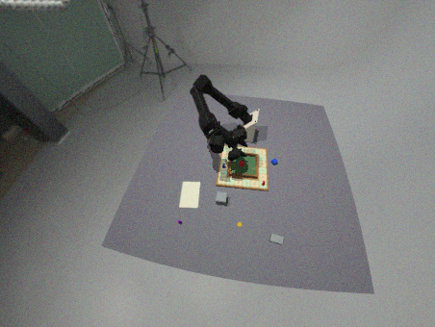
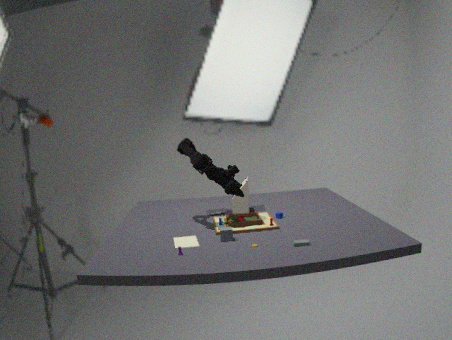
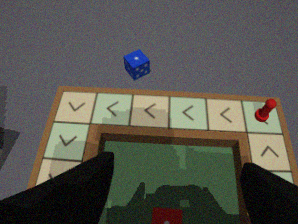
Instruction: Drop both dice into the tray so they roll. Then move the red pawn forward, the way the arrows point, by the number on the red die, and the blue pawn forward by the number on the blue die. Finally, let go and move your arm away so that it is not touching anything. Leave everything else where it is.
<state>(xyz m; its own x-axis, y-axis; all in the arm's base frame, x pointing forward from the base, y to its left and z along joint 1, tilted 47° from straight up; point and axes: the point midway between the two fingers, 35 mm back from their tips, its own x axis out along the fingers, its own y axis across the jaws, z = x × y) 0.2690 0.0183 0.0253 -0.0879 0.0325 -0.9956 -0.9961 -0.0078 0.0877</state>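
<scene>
The red pawn lies 100 mm ahead of my gripper tip, 120 mm to the left of it and 110 mm below it. Round my gripper tip: small yellow piece 340 mm ahead, 30 mm to the left, 140 mm below; then blue pawn 40 mm ahead, 110 mm to the right, 110 mm below; then white card 240 mm ahead, 260 mm to the right, 140 mm below.
</scene>
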